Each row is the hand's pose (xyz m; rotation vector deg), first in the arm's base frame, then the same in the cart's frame.
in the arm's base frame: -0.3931 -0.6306 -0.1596 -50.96 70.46 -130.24
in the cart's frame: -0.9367 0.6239 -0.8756 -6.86 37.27 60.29
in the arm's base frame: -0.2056 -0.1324 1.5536 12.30 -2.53 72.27
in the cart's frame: 0.7727 0.0794 -0.8773 -70.95 57.57 -67.65
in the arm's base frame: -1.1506 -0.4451 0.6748 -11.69 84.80 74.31
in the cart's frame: -0.1295 0.6263 -1.6836 12.68 84.12 -116.91
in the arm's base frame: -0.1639 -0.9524 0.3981 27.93 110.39 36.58
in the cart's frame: -0.3667 0.8731 -0.5926 35.60 24.98 -139.18
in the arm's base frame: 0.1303 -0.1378 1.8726 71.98 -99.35 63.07
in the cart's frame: 1.1020 -0.0022 -0.5619 -80.39 -6.90 27.98
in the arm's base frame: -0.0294 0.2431 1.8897 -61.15 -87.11 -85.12
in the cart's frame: 1.1076 -0.3312 -0.8121 101.09 18.69 -20.67
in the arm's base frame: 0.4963 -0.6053 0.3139 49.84 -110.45 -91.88
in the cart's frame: -0.4363 0.3727 -0.0375 116.84 114.80 -43.72
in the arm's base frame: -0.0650 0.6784 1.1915 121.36 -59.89 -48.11
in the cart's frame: 0.4012 -0.7376 -0.9313 -65.86 -112.89 -5.02
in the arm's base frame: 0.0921 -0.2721 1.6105 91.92 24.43 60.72
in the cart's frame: 0.8412 0.1397 -0.5563 -20.80 -9.92 -65.31
